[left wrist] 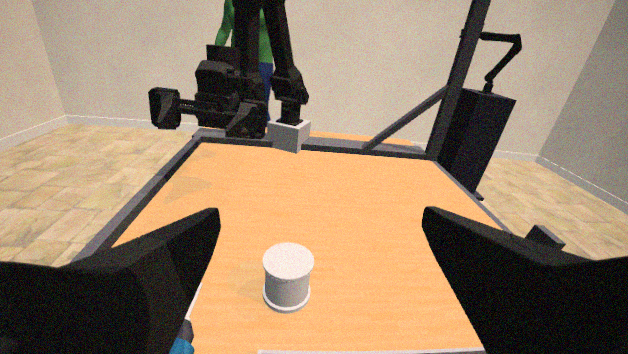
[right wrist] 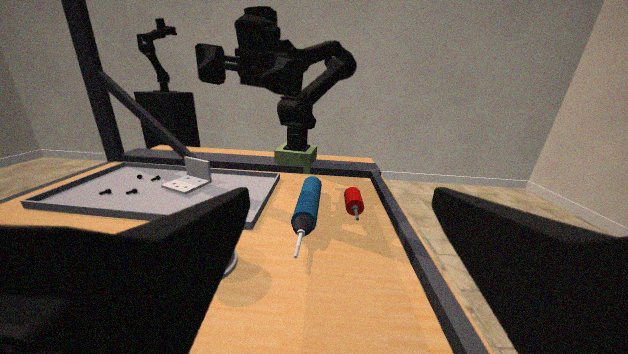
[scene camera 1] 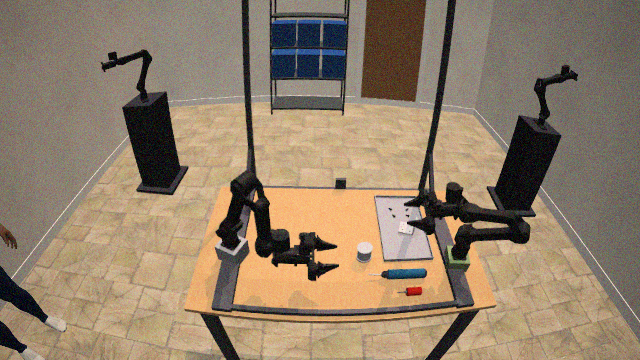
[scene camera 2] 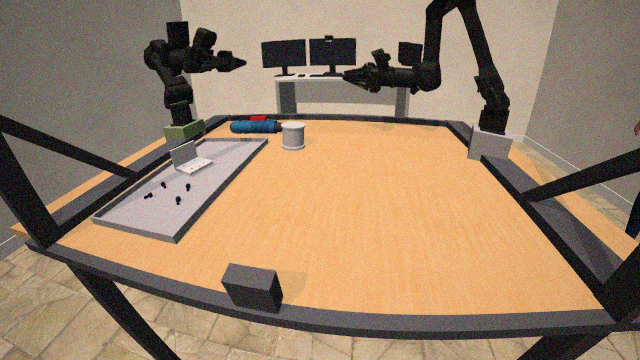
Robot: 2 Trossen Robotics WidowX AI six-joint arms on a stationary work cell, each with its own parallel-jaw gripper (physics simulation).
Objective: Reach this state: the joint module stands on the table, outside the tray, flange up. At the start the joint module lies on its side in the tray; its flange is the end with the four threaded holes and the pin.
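Where they show: left gripper, fingertip midpoint: point(left wrist: 322, 217) point(right wrist: 230, 76) point(scene camera 1: 405, 213) point(scene camera 2: 237, 62); right gripper, fingertip midpoint: point(left wrist: 192, 129) point(right wrist: 340, 196) point(scene camera 1: 338, 255) point(scene camera 2: 343, 75); left arm's base, origin of the base link: point(right wrist: 297, 147) point(scene camera 1: 458, 254) point(scene camera 2: 183, 123); right arm's base, origin of the base link: point(left wrist: 289, 121) point(scene camera 1: 230, 243) point(scene camera 2: 491, 129).
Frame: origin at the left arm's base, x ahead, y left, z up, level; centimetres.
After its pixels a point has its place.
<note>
The joint module point(scene camera 1: 364, 252) {z 0.4, x 40.8, y 2.2 cm} point(scene camera 2: 293, 136) {z -1.8, x 41.8, y -3.2 cm} point(left wrist: 287, 285) {z -0.7, x 37.9, y -0.9 cm}, a grey-white cylinder, stands upright on the table, outside the tray point(scene camera 1: 420, 248) {z -5.3, x 15.7, y -7.6 cm} point(scene camera 2: 145, 215) {z -5.3, x 25.5, y -37.4 cm} point(right wrist: 245, 184) {z -5.3, x 16.7, y -7.8 cm}. Its top looks plain and white in the left wrist view; no holes or pin can be made out there, and its underside is hidden. In the right wrist view, my finger hides most of it. My left gripper point(scene camera 1: 407, 214) {z 17.4, x 27.8, y -3.2 cm} point(scene camera 2: 245, 62) {z 17.4, x 27.8, y -3.2 cm} point(left wrist: 322, 217) {z 17.4, x 27.8, y -3.2 cm} is open and empty, raised above the tray side. My right gripper point(scene camera 1: 337, 256) {z 11.7, x 50.4, y 15.2 cm} point(scene camera 2: 345, 75) {z 11.7, x 50.4, y 15.2 cm} point(right wrist: 340, 196) {z 11.7, x 50.4, y 15.2 cm} is open and empty, raised left of the module in scene camera 1.
A white angle bracket point(scene camera 1: 405, 228) {z -4.0, x 22.5, y -18.3 cm} point(scene camera 2: 194, 164) {z -4.1, x 22.2, y -19.0 cm} point(right wrist: 186, 183) {z -4.0, x 22.7, y -18.4 cm} and several black screws lie in the tray. A blue screwdriver point(scene camera 1: 406, 273) {z -2.0, x 23.5, y 9.7 cm} point(right wrist: 307, 204) {z -1.6, x 28.3, y 9.3 cm} and a red one point(scene camera 1: 414, 291) {z -2.7, x 20.2, y 18.0 cm} point(right wrist: 353, 200) {z -2.6, x 22.9, y 16.9 cm} lie nearby. A dark block point(scene camera 2: 252, 287) {z -0.3, x 55.3, y -46.3 cm} is at the table edge.
</note>
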